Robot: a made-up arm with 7 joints. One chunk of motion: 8 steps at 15 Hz.
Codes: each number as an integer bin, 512 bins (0 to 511) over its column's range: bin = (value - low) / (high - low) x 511, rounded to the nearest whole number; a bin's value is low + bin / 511 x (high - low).
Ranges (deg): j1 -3.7..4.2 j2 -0.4..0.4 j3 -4.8..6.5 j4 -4.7..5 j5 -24.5..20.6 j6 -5..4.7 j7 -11.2..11
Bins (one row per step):
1: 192 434 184 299 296 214 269
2: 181 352 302 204 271 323 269
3: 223 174 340 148 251 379 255
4: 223 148 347 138 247 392 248
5: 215 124 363 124 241 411 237
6: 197 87 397 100 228 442 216
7: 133 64 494 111 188 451 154
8: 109 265 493 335 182 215 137
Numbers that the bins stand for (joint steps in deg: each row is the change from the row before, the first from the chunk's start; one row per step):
1: -0.732 0.279 -0.731 0.976 1.624 -0.938 0.486
2: -0.902 0.151 1.878 -0.828 -0.582 1.131 0.486
3: -0.252 -0.128 2.719 -1.891 -2.347 2.194 -0.122
4: -0.252 -0.168 2.873 -2.080 -2.700 2.441 -0.426
5: -0.376 -0.206 3.227 -2.346 -3.230 2.802 -0.904
6: -0.654 -0.264 3.979 -2.802 -4.377 3.390 -1.816
7: -1.644 -0.300 6.124 -2.593 -7.907 3.561 -4.510
8: -2.015 0.015 6.102 1.659 -8.437 -0.919 -5.248

